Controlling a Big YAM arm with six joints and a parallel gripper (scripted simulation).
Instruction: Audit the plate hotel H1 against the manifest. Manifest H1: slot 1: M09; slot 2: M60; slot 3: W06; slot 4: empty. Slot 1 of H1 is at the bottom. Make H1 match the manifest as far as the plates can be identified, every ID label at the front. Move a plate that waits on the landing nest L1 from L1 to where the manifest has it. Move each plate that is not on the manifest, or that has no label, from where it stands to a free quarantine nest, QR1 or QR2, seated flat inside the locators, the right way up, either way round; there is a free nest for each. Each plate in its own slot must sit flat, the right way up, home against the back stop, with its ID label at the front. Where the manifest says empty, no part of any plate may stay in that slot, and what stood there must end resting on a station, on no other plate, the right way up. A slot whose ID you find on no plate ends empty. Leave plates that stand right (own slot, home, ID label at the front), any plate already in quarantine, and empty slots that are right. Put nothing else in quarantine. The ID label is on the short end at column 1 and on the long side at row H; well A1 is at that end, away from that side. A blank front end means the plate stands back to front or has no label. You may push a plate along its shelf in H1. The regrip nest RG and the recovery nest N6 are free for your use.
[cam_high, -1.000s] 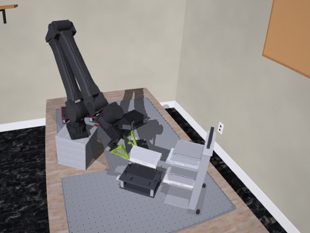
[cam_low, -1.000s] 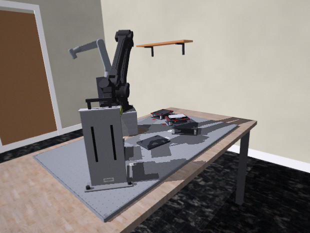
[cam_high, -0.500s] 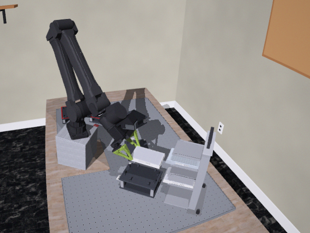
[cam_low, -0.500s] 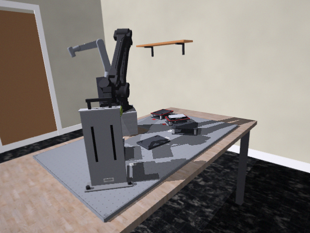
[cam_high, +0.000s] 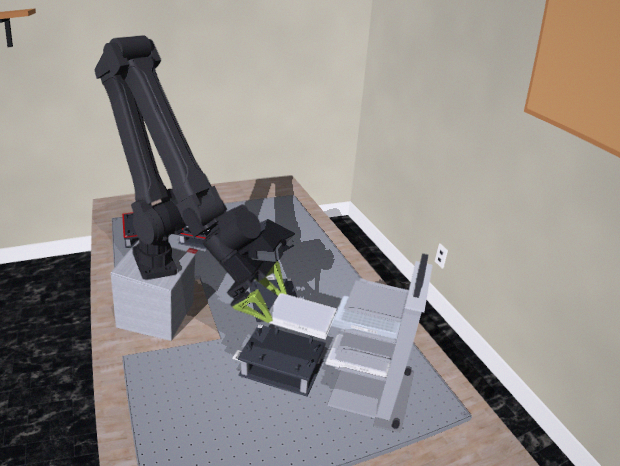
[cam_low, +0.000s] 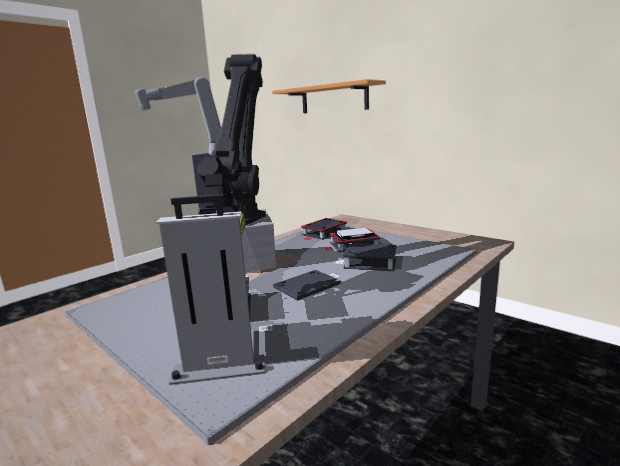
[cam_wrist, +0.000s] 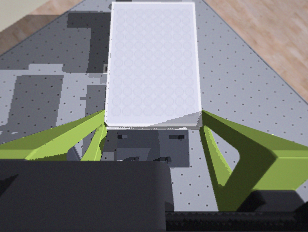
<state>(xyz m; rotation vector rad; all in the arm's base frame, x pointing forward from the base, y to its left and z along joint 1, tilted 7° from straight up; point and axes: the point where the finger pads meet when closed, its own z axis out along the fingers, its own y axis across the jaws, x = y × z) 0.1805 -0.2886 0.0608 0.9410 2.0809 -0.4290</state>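
My gripper is now 140 mm to the left of the clear plate, 130 mm short of it and 30 mm below it. From my hand the other things lie so: hotel back panel (200 mm to the right, 180 mm ahead, 30 mm below); h1 tag (180 mm below, 170 mm ahead, 40 mm to the right).
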